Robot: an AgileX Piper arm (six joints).
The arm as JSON. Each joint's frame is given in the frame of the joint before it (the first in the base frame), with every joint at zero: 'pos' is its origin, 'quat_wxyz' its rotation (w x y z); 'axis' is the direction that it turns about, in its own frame. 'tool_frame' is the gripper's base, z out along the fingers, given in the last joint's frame.
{
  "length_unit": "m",
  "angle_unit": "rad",
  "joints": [
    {
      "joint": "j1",
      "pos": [
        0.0,
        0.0,
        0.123
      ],
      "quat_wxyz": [
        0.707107,
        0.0,
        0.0,
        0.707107
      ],
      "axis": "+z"
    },
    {
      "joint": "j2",
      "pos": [
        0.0,
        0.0,
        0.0
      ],
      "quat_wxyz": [
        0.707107,
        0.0,
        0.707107,
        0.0
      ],
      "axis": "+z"
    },
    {
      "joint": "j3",
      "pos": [
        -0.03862,
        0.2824,
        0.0
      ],
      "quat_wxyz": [
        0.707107,
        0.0,
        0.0,
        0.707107
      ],
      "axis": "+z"
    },
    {
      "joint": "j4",
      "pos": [
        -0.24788,
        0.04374,
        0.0
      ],
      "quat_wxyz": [
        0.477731,
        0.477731,
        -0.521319,
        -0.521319
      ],
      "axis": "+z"
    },
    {
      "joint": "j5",
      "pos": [
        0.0,
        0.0,
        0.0
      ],
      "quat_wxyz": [
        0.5,
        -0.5,
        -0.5,
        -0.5
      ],
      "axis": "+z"
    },
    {
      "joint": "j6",
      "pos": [
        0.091,
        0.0,
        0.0
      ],
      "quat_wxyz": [
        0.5,
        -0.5,
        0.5,
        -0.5
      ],
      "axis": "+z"
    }
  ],
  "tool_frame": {
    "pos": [
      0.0,
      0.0,
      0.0
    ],
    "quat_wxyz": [
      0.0,
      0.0,
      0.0,
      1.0
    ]
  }
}
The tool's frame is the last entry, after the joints.
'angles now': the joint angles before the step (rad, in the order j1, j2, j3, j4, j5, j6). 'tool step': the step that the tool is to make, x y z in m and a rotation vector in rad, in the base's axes. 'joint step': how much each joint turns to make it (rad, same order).
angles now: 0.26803 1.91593 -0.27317 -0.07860 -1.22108 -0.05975
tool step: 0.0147 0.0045 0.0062 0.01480 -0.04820 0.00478
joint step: -0.00005 0.00004 -0.05612 -0.00556 0.00553 0.00231
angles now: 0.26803 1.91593 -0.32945 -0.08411 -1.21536 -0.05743
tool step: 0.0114 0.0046 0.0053 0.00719 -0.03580 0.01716
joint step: -0.00012 -0.00012 -0.04636 -0.01746 0.01009 0.00004
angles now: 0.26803 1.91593 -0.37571 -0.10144 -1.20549 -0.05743
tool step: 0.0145 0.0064 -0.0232 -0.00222 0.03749 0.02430
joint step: 0.00013 0.12096 -0.06954 -0.02643 -0.01572 0.00879
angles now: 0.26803 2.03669 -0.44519 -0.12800 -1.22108 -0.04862
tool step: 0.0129 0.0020 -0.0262 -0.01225 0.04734 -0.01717
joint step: -0.00014 0.11684 -0.06817 0.01704 0.00022 0.00003
